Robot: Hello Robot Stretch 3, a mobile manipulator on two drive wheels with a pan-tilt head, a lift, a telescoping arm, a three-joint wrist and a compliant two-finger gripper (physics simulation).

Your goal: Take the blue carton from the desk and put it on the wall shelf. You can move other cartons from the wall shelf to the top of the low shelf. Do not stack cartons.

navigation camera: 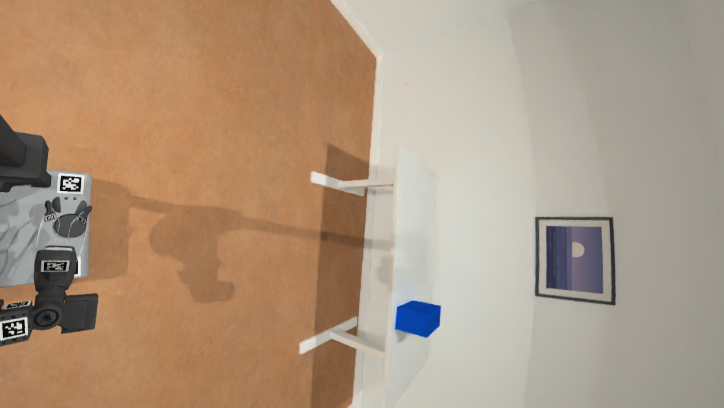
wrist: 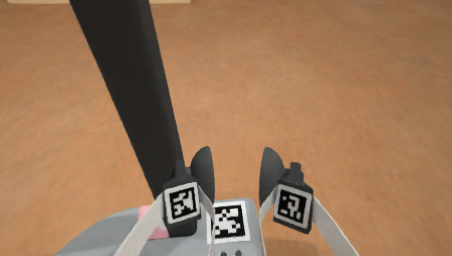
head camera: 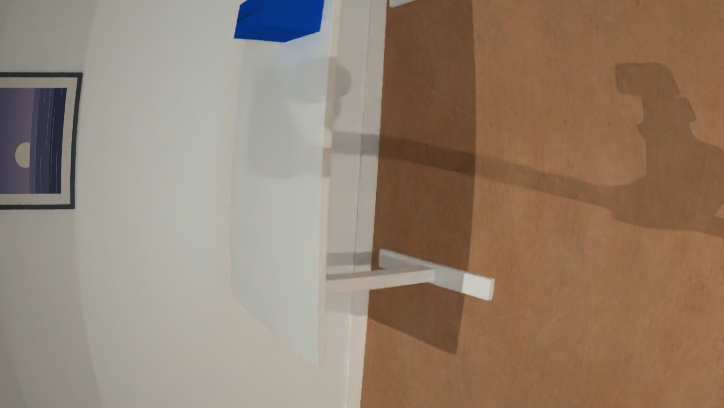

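The blue carton (head camera: 281, 20) (navigation camera: 417, 318) stands on the white desk (head camera: 278, 228) (navigation camera: 415, 217) against the wall. In the head view it is cut off by the top edge; both camera views show the room turned sideways. My gripper (navigation camera: 69, 206) (wrist: 236, 166) is open, with a gap between its two dark fingertips. It hangs over my own base, well apart from the desk and the carton. The wall shelf, the low shelf and other cartons cannot be made out in these views.
A desk leg (head camera: 379, 279) ends in a foot (head camera: 477, 286) on the brown floor (head camera: 582, 329) (navigation camera: 202, 91). A framed picture (head camera: 48, 141) (navigation camera: 575, 261) hangs above the desk. My dark mast (wrist: 130, 100) rises beside the fingers. A pale edge (wrist: 100, 1) shows at the wrist view's top left.
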